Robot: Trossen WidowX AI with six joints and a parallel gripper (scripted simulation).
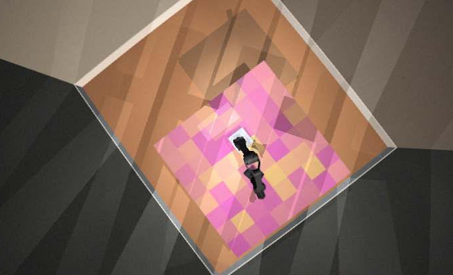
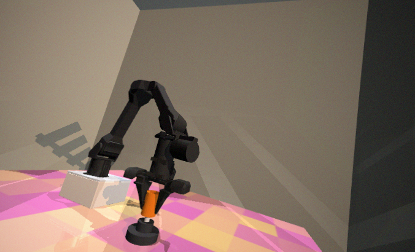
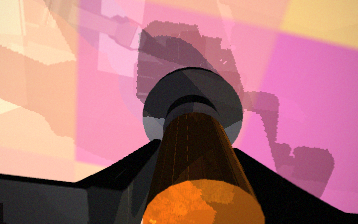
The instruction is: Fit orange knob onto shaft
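My gripper tip is 4 cm above the dark round pedestal. Round my gripper tip: orange knob (3 cm above).
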